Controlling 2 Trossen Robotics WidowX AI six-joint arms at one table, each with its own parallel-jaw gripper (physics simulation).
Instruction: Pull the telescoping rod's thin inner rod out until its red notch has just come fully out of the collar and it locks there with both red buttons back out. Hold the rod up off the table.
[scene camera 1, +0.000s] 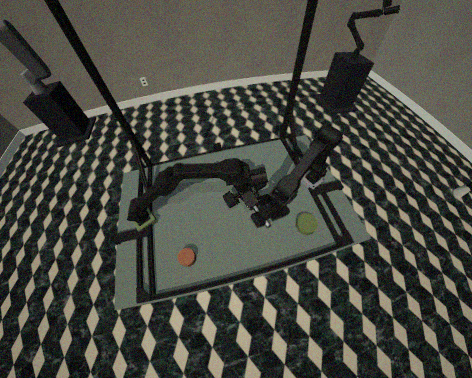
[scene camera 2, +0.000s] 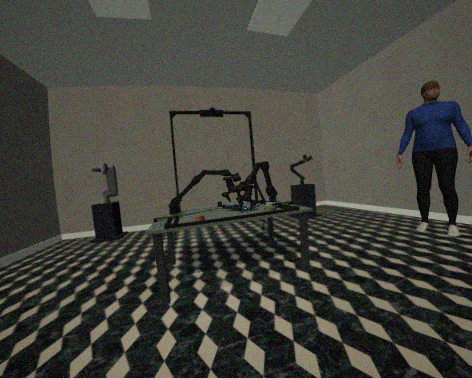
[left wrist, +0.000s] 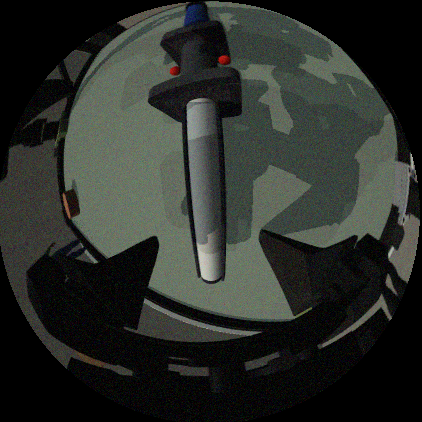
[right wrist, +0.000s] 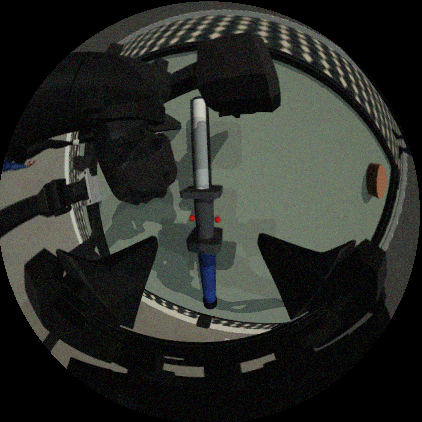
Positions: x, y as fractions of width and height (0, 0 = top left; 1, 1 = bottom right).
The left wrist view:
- my left gripper: 0.50, 0.57
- telescoping rod: 0.46, 0.11
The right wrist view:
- my left gripper: 0.49, 0.28
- my right gripper: 0.49, 0.57
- telescoping rod: 0.48, 0.57
